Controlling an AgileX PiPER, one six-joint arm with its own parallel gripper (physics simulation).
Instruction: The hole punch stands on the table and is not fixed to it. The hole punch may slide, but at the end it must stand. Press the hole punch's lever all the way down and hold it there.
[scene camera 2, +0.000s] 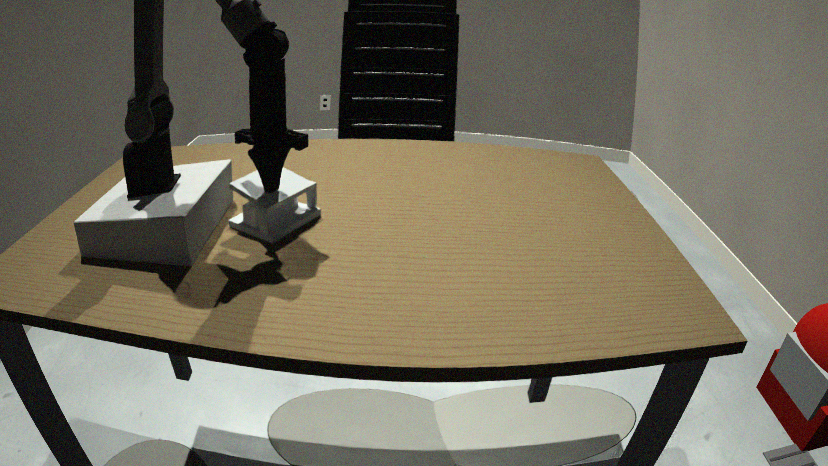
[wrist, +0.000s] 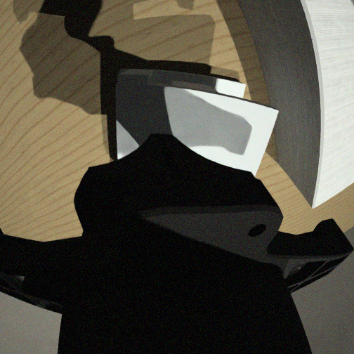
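The white hole punch (scene camera 2: 253, 215) (wrist: 230, 88) stands upright on the table, its base seemingly flat on the top. Its lever (scene camera 2: 300, 182) (wrist: 262, 122) is the broad white plate over the body; a gap shows between plate and base at the right in the scene view. My gripper (scene camera 2: 271, 188) (wrist: 159, 148) is shut, with its fingers together and pointing down. In the scene view its tips are at the lever's near part and appear to touch it. In the wrist view the dark fingers hide part of the lever and the contact. How far down the lever is, I cannot tell exactly.
A white block (scene camera 2: 130, 240) (wrist: 336, 100) carries the arm's base and stands close to the left of the hole punch in the scene view. The table (scene camera 2: 463, 243) extends to the right. A black slatted piece (scene camera 2: 398, 60) stands behind it, and a red object (scene camera 2: 814, 341) is beyond the right edge.
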